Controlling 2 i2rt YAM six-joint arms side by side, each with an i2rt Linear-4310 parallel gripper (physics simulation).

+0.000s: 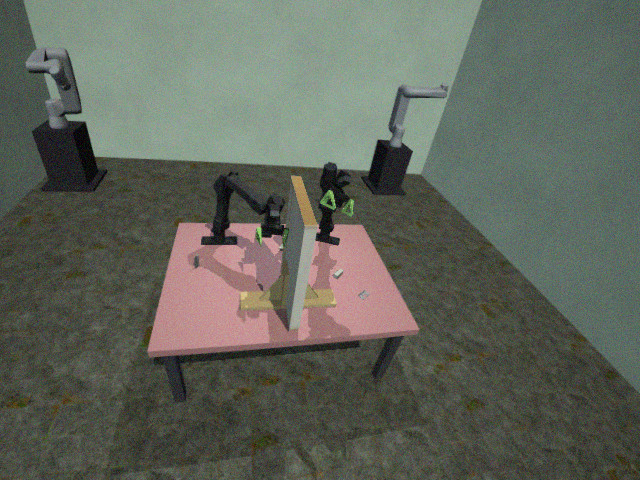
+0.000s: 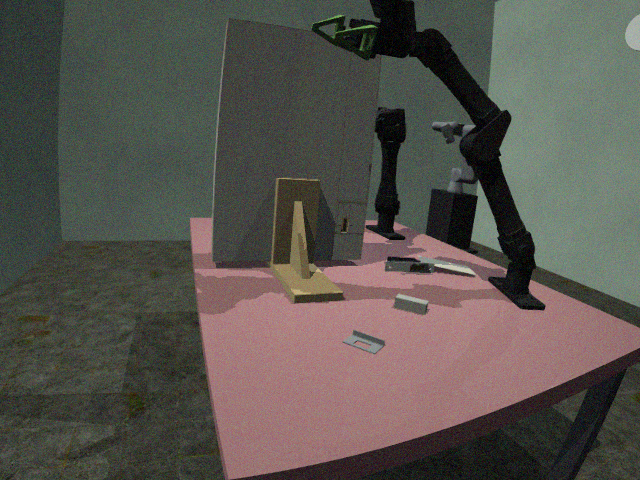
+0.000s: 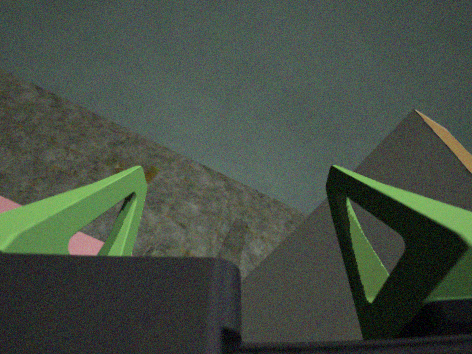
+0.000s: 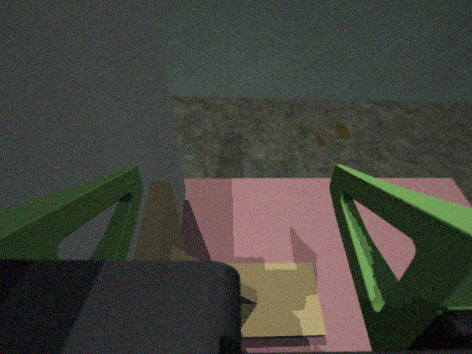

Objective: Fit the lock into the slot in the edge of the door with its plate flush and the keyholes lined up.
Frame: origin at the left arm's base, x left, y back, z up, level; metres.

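Seen in the pictures: left gripper, fingertip midpoint: (image 1: 343,212) (image 2: 322,31) (image 3: 236,176); right gripper, fingertip midpoint: (image 1: 272,246) (image 4: 236,176); left arm's base at its link origin: (image 1: 323,239) (image 2: 514,293); right arm's base at its link origin: (image 1: 219,241) (image 2: 384,233).
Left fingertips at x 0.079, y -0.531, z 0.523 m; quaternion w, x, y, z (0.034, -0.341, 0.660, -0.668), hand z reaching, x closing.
Note:
Pixels of each thing's top centre, then the offset from my left fingertips to it. Level surfaces: height alone.
- tall grey door at its top centre: (image 2: 307,33) (image 1: 302,198) dy -0.042, dx -0.164, dz +0.046 m
- grey metal piece at its top centre: (image 2: 406,258) dy +0.269, dx -0.234, dz -0.497 m
- pink table at its surface level: dz -0.523 m
- small pale block at its top centre: (image 2: 412,299) (image 1: 338,272) dy +0.223, dx +0.051, dz -0.501 m
- thin plate with a rectangular hole, top centre: (image 2: 364,338) (image 1: 364,293) dy +0.115, dx +0.204, dz -0.513 m
- pale flat piece at its top centre: (image 2: 446,261) dy +0.395, dx -0.253, dz -0.501 m
- small dark piece at its top centre: (image 1: 196,255) dy +0.032, dx -0.674, dz -0.447 m
A tall grey door (image 1: 301,279) (image 2: 284,103) (image 3: 310,295) (image 4: 90,110) stands upright in a wooden stand (image 1: 253,300) (image 2: 316,285) (image 4: 285,300). A small keyhole opening (image 2: 344,224) shows low on its face. A grey metal piece (image 2: 409,266), which looks like the lock, lies on the table beyond the door; its exact shape is unclear. My left gripper (image 1: 338,204) (image 2: 325,32) (image 3: 236,176) is open and empty, high beside the door's top. My right gripper (image 1: 271,238) (image 4: 236,176) is open and empty, on the door's other side, above the table. The edge slot is not visible.
On the pink table (image 1: 206,320) (image 2: 289,392) lie a small pale block (image 1: 337,273) (image 2: 410,304), a thin plate with a rectangular hole (image 1: 363,295) (image 2: 364,343), a pale flat piece (image 2: 454,268) and a small dark piece (image 1: 196,261).

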